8 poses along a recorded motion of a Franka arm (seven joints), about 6.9 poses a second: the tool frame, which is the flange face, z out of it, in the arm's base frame.
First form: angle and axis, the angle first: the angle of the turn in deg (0 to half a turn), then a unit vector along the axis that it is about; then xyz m.
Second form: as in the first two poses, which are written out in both.
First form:
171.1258, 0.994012, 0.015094, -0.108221, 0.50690, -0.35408, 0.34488
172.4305, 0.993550, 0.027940, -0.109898, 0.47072, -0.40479, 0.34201
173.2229, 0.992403, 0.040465, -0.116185, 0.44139, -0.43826, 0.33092
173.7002, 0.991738, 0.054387, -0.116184, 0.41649, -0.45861, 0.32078
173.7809, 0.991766, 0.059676, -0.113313, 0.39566, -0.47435, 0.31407
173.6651, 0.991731, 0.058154, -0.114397, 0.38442, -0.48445, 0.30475
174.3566, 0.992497, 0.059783, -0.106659, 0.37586, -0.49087, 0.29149
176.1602, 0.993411, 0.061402, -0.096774, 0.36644, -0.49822, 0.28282
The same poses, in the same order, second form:
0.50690, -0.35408, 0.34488, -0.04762, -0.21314, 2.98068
0.47072, -0.40479, 0.34201, -0.07147, -0.21541, 3.00089
0.44139, -0.43826, 0.33092, -0.09636, -0.22697, 3.01142
0.41649, -0.45861, 0.32078, -0.12374, -0.22570, 3.01668
0.39566, -0.47435, 0.31407, -0.13390, -0.21939, 3.01738
0.38442, -0.48445, 0.30475, -0.13119, -0.22160, 3.01549
0.37586, -0.49087, 0.29149, -0.13206, -0.20680, 3.02863
0.36644, -0.49822, 0.28282, -0.13104, -0.18907, 3.06169

